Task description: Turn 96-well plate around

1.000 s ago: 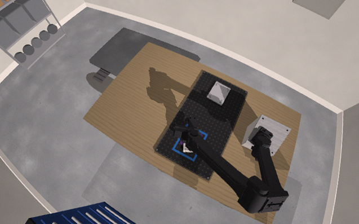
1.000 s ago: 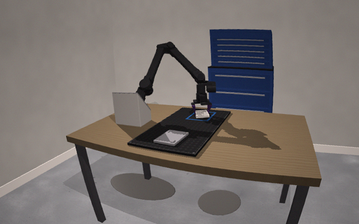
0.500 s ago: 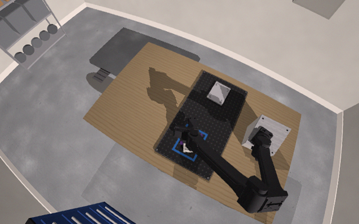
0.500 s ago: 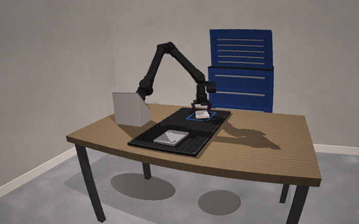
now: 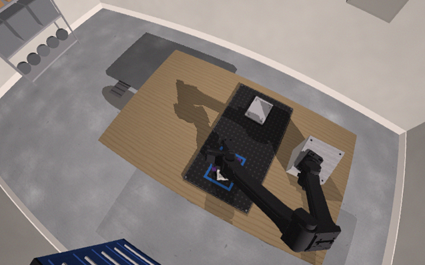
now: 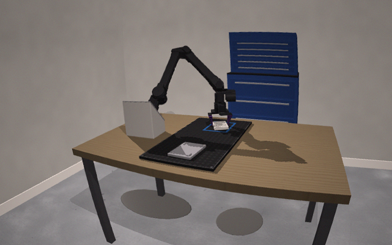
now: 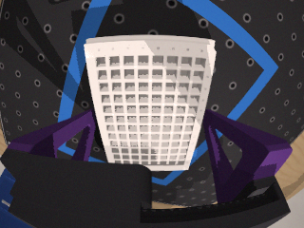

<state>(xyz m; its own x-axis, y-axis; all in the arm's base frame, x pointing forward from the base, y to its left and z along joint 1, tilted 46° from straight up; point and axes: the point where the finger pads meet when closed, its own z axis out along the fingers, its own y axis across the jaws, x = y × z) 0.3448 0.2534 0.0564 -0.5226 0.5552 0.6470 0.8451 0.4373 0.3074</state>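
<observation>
The white 96-well plate is right at my hand. The rest, counted from my hand: grey plate nest N1 (410 mm to the right, 10 mm ahead); A1 label (340 mm to the right, 60 mm ahead).
</observation>
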